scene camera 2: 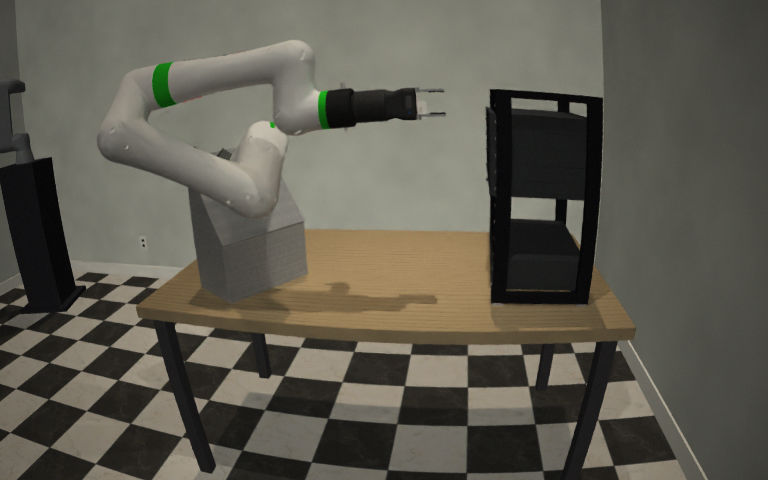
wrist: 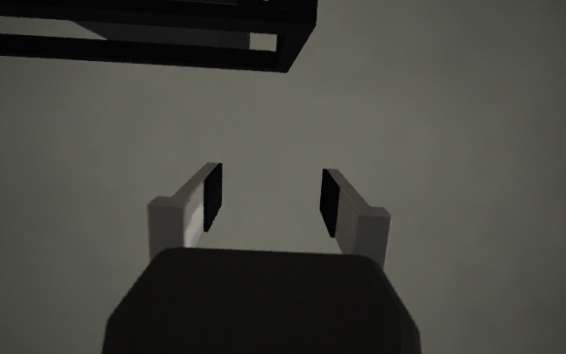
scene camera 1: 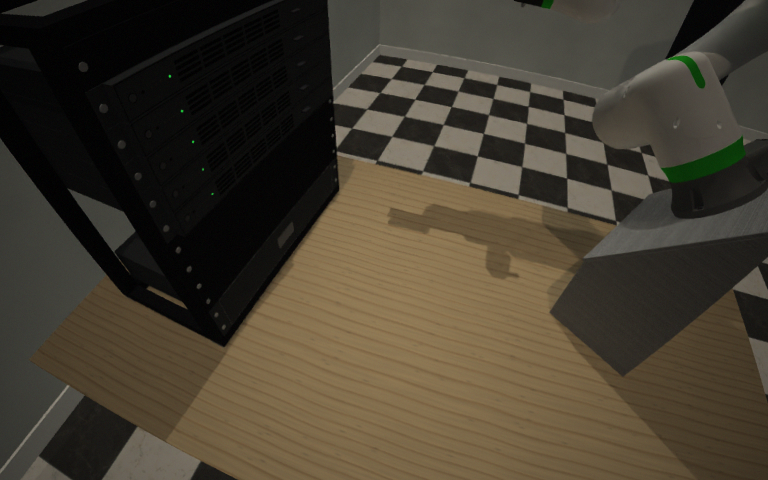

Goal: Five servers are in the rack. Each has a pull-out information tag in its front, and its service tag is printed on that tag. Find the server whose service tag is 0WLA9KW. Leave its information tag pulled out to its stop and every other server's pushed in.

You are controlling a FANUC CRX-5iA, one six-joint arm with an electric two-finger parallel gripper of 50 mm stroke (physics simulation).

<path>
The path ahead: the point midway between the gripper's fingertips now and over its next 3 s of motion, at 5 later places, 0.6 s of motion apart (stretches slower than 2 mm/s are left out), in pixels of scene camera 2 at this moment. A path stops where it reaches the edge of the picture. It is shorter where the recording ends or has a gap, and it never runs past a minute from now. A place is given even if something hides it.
The gripper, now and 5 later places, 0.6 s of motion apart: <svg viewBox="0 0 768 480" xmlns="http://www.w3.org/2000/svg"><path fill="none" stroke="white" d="M444 102L445 114L446 121L447 127L448 124L454 124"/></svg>
</path>
